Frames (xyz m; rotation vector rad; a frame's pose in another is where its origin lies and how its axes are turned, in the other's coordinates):
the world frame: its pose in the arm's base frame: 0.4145 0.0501 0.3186 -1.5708 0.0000 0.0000
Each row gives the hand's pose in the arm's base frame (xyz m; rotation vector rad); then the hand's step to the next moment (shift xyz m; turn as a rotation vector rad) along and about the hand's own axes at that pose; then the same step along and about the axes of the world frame.
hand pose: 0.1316 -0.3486 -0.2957 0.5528 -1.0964 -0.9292
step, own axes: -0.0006 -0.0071 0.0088 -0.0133 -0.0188 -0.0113
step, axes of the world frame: -0.0107 0.0024 -0.0027 0.0017 0.0256 0.0008
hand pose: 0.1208 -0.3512 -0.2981 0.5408 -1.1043 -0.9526
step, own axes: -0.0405 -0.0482 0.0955 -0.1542 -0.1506 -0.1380
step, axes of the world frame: -0.1111 0.0209 0.0177 0.0506 0.2470 0.0437
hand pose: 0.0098 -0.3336 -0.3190 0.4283 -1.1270 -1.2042
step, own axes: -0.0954 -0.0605 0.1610 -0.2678 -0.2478 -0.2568
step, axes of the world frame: -0.1631 0.0207 0.1080 0.1095 0.4258 0.0761
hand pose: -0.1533 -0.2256 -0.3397 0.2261 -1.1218 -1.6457
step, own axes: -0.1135 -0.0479 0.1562 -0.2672 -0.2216 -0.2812
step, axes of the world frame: -0.0856 -0.0050 0.1795 0.1420 0.4189 0.0629
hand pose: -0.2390 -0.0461 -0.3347 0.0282 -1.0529 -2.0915
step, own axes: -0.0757 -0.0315 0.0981 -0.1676 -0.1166 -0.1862
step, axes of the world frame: -0.0006 -0.0197 0.1263 0.1066 0.2537 0.0249
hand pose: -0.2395 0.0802 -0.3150 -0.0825 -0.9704 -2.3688
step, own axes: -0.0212 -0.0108 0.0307 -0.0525 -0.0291 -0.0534
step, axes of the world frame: 0.0073 -0.0102 0.0368 0.0366 0.0712 0.0068
